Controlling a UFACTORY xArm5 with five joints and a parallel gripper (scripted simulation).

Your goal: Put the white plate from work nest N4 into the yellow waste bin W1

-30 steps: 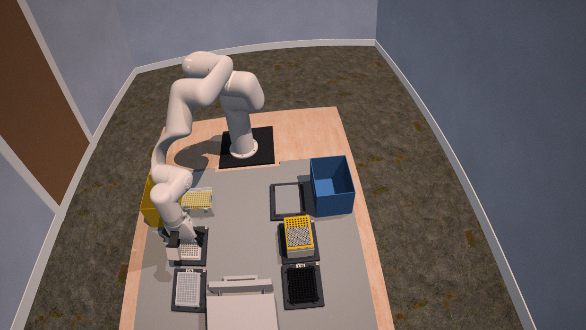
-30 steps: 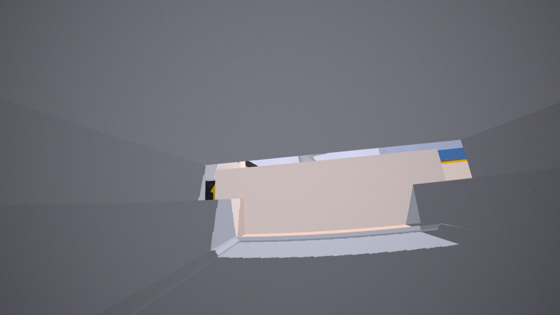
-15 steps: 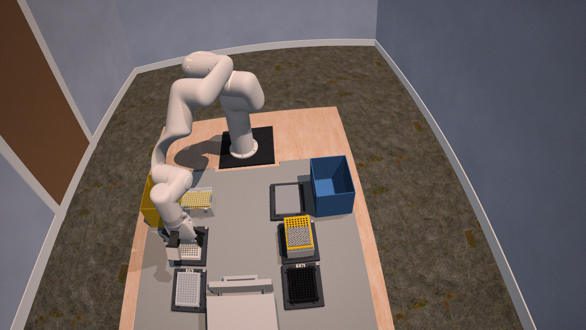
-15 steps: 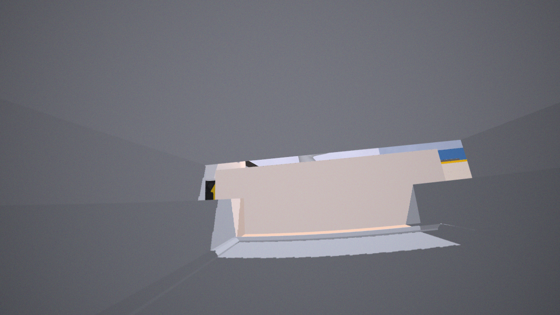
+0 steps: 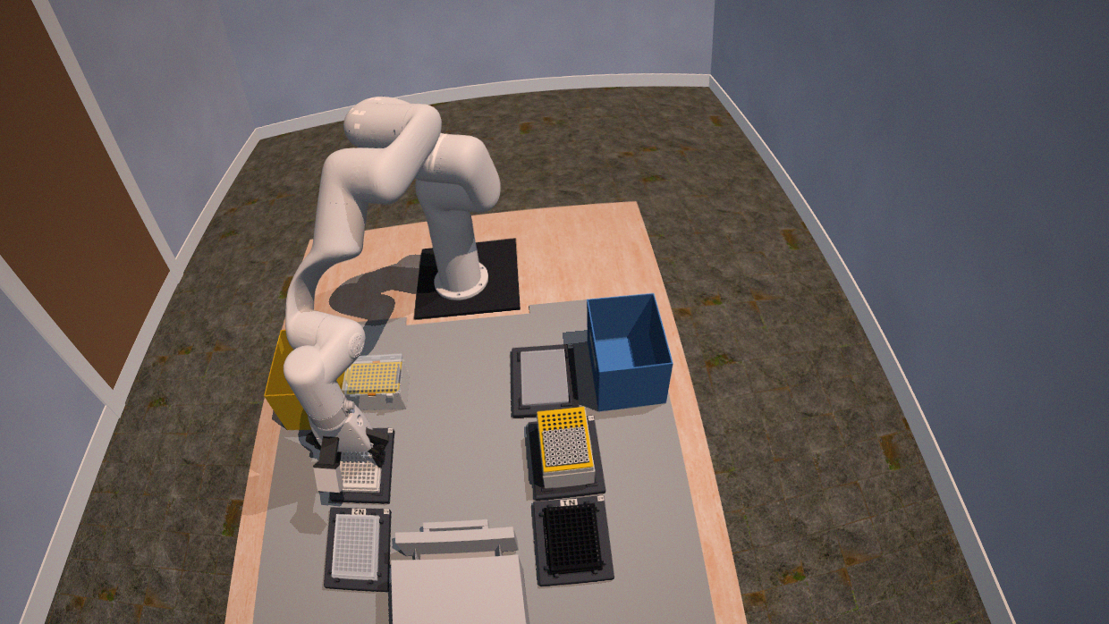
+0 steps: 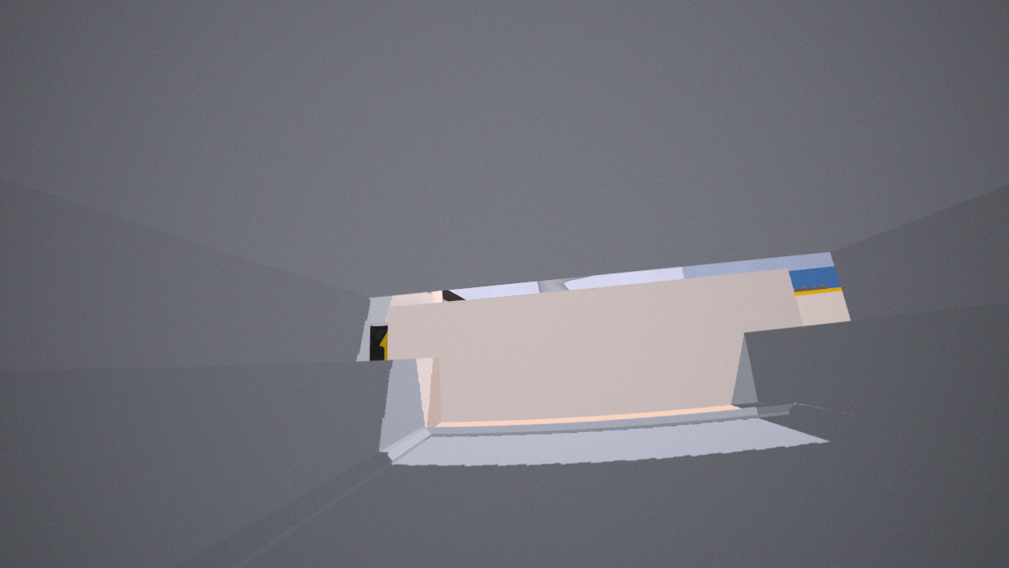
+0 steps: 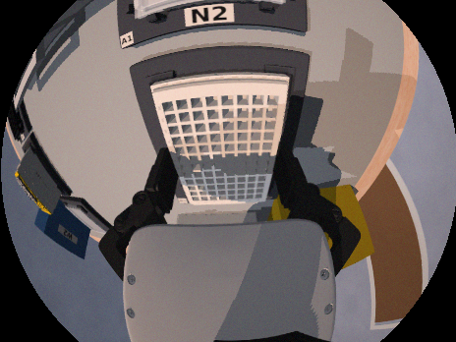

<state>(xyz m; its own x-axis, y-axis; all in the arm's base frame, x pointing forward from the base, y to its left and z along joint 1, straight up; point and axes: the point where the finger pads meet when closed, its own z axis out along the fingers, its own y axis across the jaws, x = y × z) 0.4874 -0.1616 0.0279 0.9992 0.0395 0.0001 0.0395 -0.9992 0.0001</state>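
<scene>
Right now the white plate is 1 cm below my hand. From my hand the other things lie so: cooler drawer: 28 cm ahead, 21 cm to the left, 1 cm below; then work nest N4: 3 cm below; then yellow waste bin W1: 17 cm behind, 14 cm to the right, 1 cm above.
</scene>
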